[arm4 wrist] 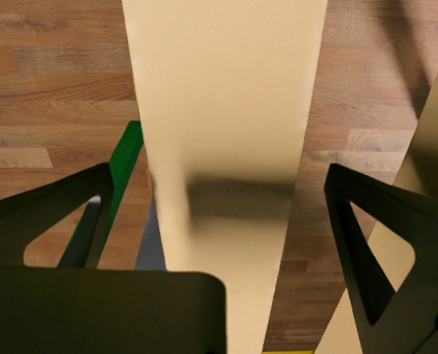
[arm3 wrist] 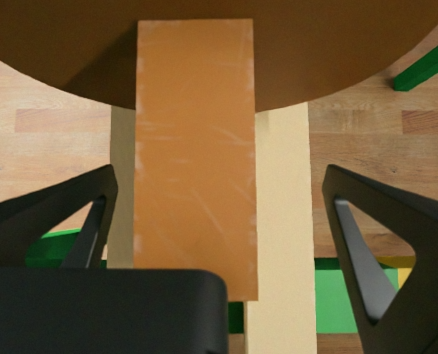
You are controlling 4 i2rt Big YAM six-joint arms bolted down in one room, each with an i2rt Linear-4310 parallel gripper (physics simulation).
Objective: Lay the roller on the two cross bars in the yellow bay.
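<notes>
The roller (arm3 wrist: 310, 55) shows in the arm3 wrist view as a large brown round body at the top, with a flat orange-brown end piece (arm3 wrist: 195, 150) running down from it. This piece lies over two pale bars, one at the left (arm3 wrist: 121, 200) and one at the right (arm3 wrist: 285, 200). The arm3 gripper (arm3 wrist: 221, 172) is open, with one finger on each side of the end piece, apart from it. The arm4 gripper (arm4 wrist: 219, 172) is open above a wide pale bar (arm4 wrist: 225, 100), which passes between its fingers with gaps at both sides. Arm1 and arm2 do not show.
In the arm3 wrist view a green rail (arm3 wrist: 335, 300) crosses low, with a yellow part (arm3 wrist: 404, 275) at its right, and a green post (arm3 wrist: 417, 70) stands upper right. The arm4 wrist view shows a green post (arm4 wrist: 125, 160), a grey block (arm4 wrist: 152, 245) and another pale bar (arm4 wrist: 340, 330).
</notes>
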